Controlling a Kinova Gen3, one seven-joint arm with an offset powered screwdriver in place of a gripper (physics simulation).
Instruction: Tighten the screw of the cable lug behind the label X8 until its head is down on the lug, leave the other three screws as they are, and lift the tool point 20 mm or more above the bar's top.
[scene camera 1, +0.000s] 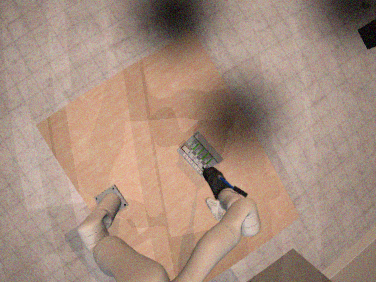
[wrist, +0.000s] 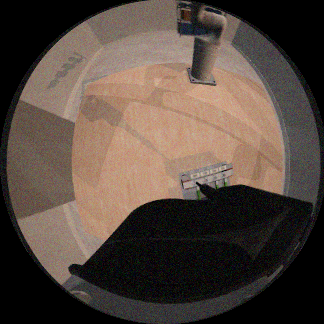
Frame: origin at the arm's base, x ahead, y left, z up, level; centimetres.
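Where they show: end effector, tool point: (scene camera 1: 202, 167) (wrist: 196, 182); arm's base, origin of the base link: (scene camera 1: 112, 202) (wrist: 200, 74).
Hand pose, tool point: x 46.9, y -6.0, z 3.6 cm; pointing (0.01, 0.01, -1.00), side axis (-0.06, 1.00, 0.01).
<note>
Each offset is from my tool point to the top centre of the thing. "spot": to the spot under its first point. Level surfaces: height alone.
A grey terminal bar (scene camera 1: 186, 148) (wrist: 188, 185) lies on the wooden table, with a row of pale labels in front and green-sleeved cables {spot: dx +3.7, dy +7.4, dz +0.2 cm} (scene camera 1: 202, 150) (wrist: 199, 194) behind. The label lettering is too blurred to read, so I cannot confirm which label is X8. My screwdriver tool {dx +0.0, dy +0.0, dz +6.4 cm} (scene camera 1: 204, 170) (wrist: 198, 184) has no fingers. Its dark tip is at the bar's lower right end in the scene view, over the leftmost screw place in the wrist view. The tip and black tool body hide that screw and part of the cables; contact and head height cannot be told.
The wooden table top {dz -4.8 cm} (scene camera 1: 100, 145) (wrist: 135, 170) surrounds the bar. The arm's base plate (scene camera 1: 123, 202) (wrist: 202, 82) is bolted at the lower left in the scene view and at the top in the wrist view. Dark blurred patches cover parts of the scene view. A blue rack stands beyond the base.
</note>
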